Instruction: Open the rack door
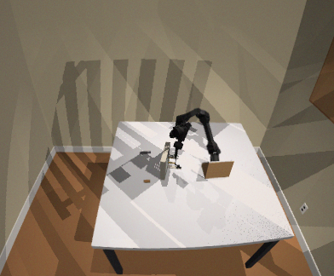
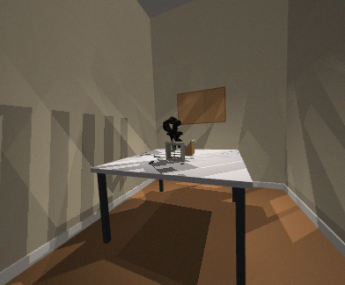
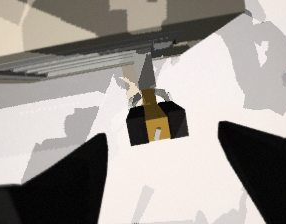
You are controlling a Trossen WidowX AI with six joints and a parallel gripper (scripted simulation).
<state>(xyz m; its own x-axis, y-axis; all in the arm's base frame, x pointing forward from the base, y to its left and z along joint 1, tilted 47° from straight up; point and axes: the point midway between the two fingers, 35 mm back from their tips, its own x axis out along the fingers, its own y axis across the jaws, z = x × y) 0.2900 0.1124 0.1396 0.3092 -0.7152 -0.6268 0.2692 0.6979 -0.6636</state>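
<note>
Now: the door handle 80 mm below my gripper tip. Also, from my gripper tip: orange piece 220 mm ahead, 160 mm to the left, 190 mm below; then grey bar 250 mm ahead, 150 mm to the right, 190 mm below.
</note>
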